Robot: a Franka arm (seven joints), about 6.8 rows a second.
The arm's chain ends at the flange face. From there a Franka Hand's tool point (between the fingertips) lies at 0.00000 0.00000 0.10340 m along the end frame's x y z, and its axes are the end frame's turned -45 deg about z.
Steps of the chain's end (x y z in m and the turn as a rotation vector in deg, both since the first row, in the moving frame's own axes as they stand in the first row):
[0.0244, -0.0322, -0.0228, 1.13, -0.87, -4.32]
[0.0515, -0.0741, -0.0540, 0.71, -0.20, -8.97]
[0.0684, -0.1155, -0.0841, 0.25, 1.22, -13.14]
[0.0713, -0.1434, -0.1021, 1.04, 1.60, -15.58]
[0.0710, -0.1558, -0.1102, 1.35, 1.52, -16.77]
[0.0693, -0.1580, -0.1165, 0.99, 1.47, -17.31]
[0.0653, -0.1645, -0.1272, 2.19, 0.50, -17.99]
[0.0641, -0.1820, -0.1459, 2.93, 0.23, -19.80]
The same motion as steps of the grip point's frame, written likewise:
[0.0403, -0.0081, -0.0228, 1.41, 0.18, -4.32]
[0.0894, -0.0172, -0.0540, 0.64, 0.36, -8.97]
[0.1320, -0.0323, -0.0841, -0.69, 1.04, -13.14]
[0.1552, -0.0507, -0.1022, -0.40, 1.87, -15.58]
[0.1640, -0.0603, -0.1103, -0.12, 2.03, -16.77]
[0.1639, -0.0626, -0.1165, -0.34, 1.74, -17.31]
[0.1655, -0.0728, -0.1273, 1.20, 1.90, -17.99]
[0.1774, -0.0874, -0.1460, 1.91, 2.23, -19.80]

